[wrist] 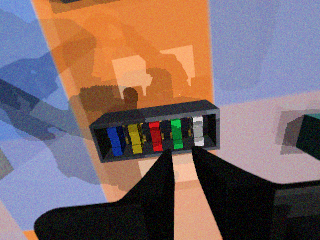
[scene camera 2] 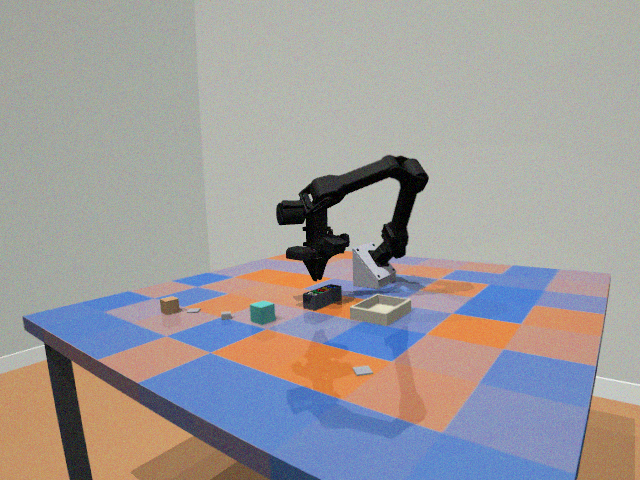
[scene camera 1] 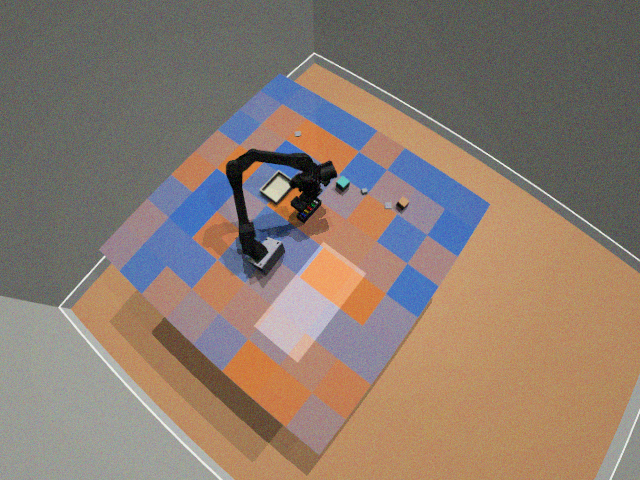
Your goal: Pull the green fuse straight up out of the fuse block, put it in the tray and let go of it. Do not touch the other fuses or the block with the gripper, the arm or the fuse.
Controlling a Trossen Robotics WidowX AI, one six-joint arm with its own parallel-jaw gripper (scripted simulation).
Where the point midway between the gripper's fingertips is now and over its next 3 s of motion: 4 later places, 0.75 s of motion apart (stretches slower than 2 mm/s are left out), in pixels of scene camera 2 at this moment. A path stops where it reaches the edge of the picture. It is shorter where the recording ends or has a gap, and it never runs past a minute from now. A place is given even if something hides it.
The gripper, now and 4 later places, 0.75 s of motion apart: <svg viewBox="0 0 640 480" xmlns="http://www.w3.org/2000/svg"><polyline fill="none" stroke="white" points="317,280 317,284 317,290 317,293 318,290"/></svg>
